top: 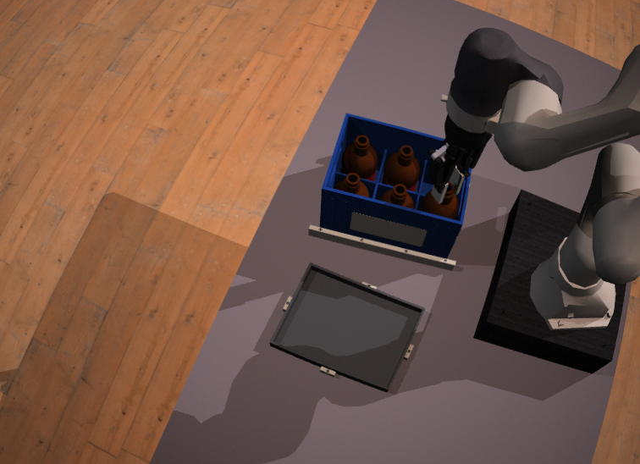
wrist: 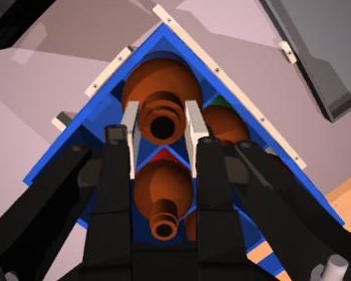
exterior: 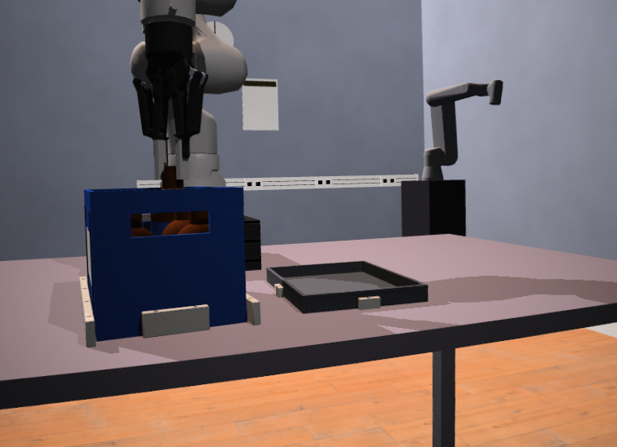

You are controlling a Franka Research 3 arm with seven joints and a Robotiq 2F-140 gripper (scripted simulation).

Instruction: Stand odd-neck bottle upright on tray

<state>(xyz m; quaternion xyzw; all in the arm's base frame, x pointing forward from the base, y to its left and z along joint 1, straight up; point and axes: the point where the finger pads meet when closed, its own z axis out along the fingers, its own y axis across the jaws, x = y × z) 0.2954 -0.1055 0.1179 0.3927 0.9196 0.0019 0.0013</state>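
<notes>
Right now the bottle is 90 mm below my hand. From my hand the other things lie so: crate: 140 mm below, 90 mm ahead, 50 mm to the right; dark tray: 240 mm to the left, 210 mm below, 120 mm ahead.
</notes>
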